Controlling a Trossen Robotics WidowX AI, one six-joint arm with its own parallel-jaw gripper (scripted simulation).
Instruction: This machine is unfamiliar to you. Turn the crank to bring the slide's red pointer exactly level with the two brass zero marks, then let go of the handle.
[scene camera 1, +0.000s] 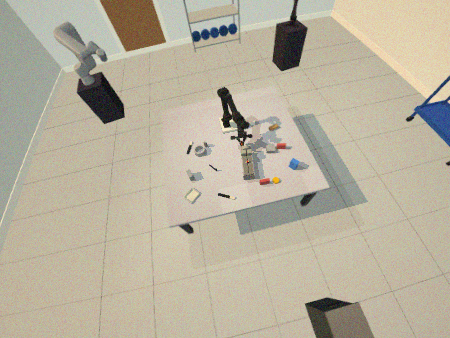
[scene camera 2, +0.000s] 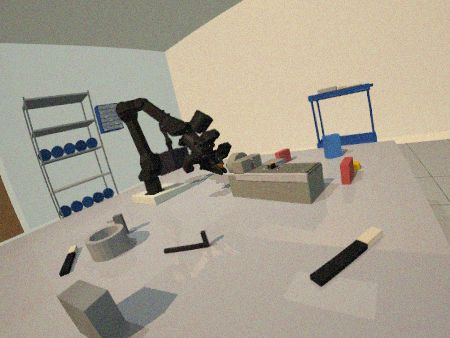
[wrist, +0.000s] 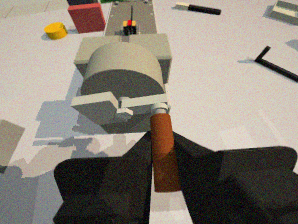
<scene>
In view: the gripper (scene camera 2: 224, 173), a handle (wrist: 165, 167) and a black-and-cream bar (scene camera 2: 325, 273).
The gripper shows as well in the wrist view (wrist: 158, 134).
</scene>
